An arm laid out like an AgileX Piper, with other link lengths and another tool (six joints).
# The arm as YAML. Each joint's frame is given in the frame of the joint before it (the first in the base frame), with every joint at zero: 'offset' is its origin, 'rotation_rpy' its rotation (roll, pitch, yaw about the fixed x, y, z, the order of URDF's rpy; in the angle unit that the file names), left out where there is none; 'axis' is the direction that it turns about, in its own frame. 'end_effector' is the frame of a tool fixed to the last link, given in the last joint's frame.
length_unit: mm
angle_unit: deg
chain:
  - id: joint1
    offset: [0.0, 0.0, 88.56]
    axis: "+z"
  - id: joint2
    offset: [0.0, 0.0, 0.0]
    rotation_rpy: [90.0, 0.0, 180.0]
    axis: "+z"
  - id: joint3
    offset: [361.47, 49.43, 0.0]
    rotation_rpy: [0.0, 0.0, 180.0]
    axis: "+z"
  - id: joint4
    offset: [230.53, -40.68, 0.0]
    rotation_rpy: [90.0, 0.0, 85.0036]
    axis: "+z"
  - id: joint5
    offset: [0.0, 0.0, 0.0]
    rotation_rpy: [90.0, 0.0, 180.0]
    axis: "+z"
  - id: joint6
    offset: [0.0, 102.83, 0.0]
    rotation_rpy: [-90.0, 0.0, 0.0]
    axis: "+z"
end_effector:
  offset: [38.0, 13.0, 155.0]
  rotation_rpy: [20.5, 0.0, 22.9]
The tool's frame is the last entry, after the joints.
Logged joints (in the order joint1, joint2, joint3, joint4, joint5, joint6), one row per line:
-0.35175, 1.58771, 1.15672, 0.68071, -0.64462, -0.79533
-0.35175, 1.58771, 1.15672, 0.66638, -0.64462, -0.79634
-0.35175, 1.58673, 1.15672, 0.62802, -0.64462, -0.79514
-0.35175, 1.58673, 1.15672, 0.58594, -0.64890, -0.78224
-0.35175, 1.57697, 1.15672, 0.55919, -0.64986, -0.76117
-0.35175, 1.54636, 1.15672, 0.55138, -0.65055, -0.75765
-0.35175, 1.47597, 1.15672, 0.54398, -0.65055, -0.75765
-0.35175, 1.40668, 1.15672, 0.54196, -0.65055, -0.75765
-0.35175, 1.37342, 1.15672, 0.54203, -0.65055, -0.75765
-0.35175, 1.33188, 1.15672, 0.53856, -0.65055, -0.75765
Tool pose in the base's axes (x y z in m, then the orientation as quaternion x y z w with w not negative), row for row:
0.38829, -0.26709, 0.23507, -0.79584, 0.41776, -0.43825, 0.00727
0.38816, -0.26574, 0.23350, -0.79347, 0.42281, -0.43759, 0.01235
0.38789, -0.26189, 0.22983, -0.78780, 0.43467, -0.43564, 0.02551
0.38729, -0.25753, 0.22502, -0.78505, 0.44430, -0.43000, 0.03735
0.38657, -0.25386, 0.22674, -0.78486, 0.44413, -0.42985, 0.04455
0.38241, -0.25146, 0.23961, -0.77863, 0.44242, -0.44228, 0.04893
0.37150, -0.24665, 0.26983, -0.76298, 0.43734, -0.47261, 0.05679
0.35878, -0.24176, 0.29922, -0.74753, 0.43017, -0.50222, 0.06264
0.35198, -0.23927, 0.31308, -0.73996, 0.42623, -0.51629, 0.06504
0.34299, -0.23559, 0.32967, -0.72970, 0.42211, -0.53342, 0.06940
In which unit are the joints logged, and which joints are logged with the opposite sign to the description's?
The joints are logged in radians. Opposite sign: joint3, joint4, joint5, joint6.
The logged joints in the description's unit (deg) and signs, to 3 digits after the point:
-20.154, 90.969, -66.275, -39.002, 36.934, 45.569
-20.154, 90.969, -66.275, -38.181, 36.934, 45.627
-20.154, 90.913, -66.275, -35.983, 36.934, 45.558
-20.154, 90.913, -66.275, -33.572, 37.179, 44.819
-20.154, 90.354, -66.275, -32.039, 37.234, 43.612
-20.154, 88.600, -66.275, -31.592, 37.274, 43.410
-20.154, 84.567, -66.275, -31.168, 37.274, 43.410
-20.154, 80.597, -66.275, -31.052, 37.274, 43.410
-20.154, 78.691, -66.275, -31.056, 37.274, 43.410
-20.154, 76.311, -66.275, -30.857, 37.274, 43.410

